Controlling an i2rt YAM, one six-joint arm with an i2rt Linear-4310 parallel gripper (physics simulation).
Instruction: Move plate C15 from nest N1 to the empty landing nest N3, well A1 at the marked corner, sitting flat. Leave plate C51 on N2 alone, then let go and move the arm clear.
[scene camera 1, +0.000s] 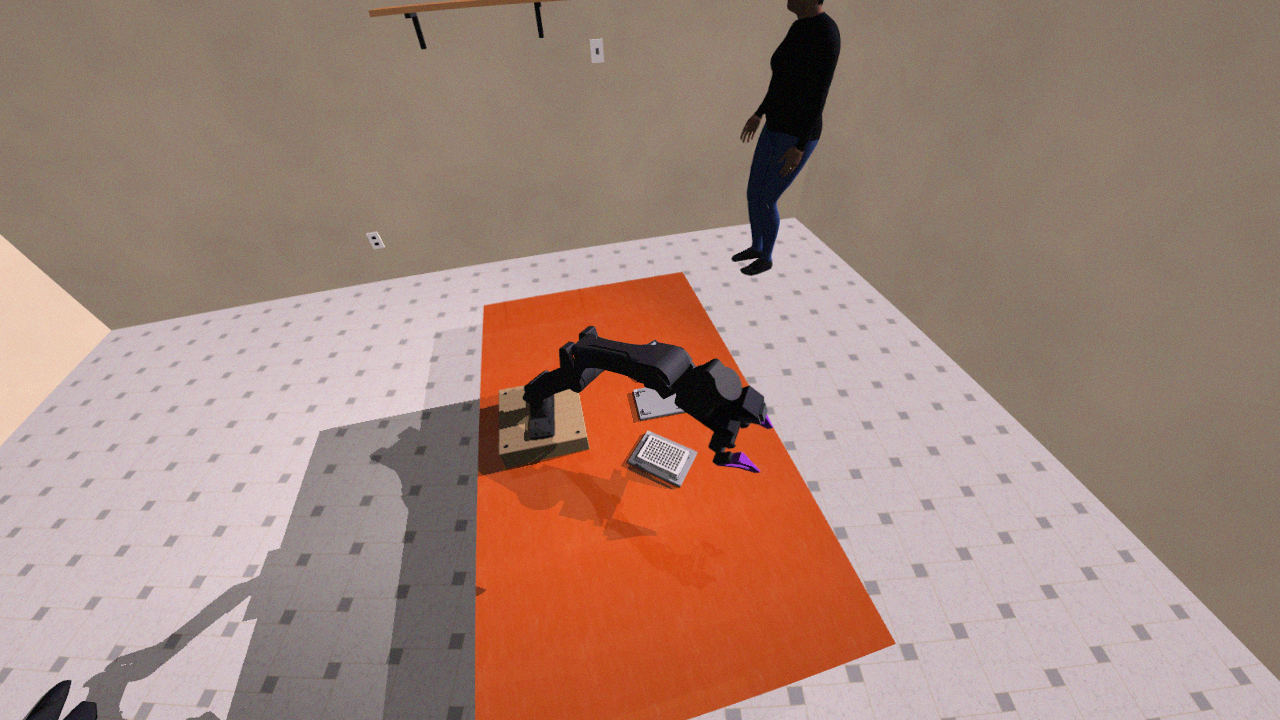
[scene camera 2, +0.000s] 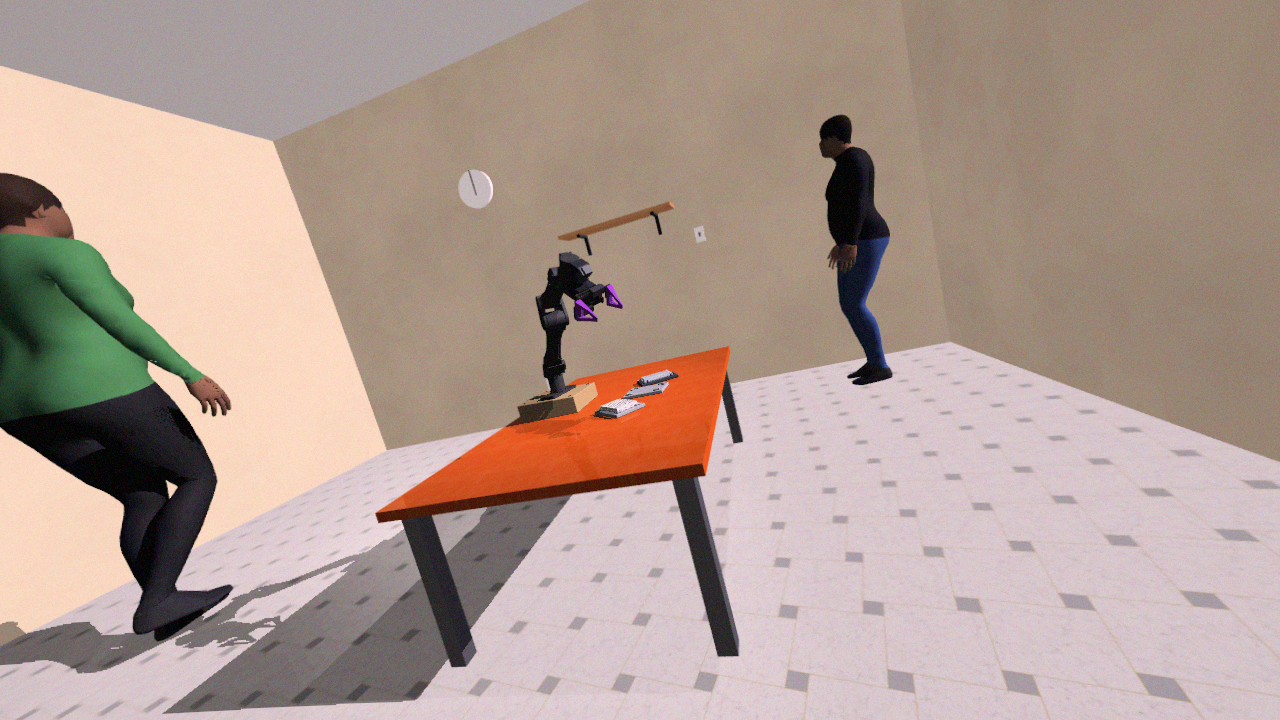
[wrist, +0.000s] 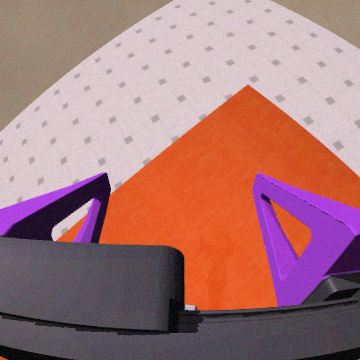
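Observation:
A white plate with a grid of wells (scene camera 1: 663, 454) (scene camera 2: 618, 406) sits on the nest nearest scene camera 2. A light grey nest (scene camera 1: 656, 404) (scene camera 2: 646, 391) in the middle of the row shows no plate on its visible part; the arm partly covers it in scene camera 1. A third nest with what looks like a plate on it (scene camera 2: 657, 377) stands at the far end, hidden by the arm in scene camera 1. No labels or corner marks are readable, so I cannot tell C15 from C51. My gripper (scene camera 1: 762, 446) (scene camera 2: 607, 310) (wrist: 181, 180) is open and empty, high above the table.
The arm stands on a wooden base block (scene camera 1: 543, 444) (scene camera 2: 556, 404) on the orange table (scene camera 1: 626, 617) (scene camera 2: 572, 461). A person in black (scene camera 1: 802, 80) (scene camera 2: 855, 197) stands beyond the table, and a person in green (scene camera 2: 71, 322) stands at the left. A wall shelf (scene camera 2: 617, 221) hangs behind.

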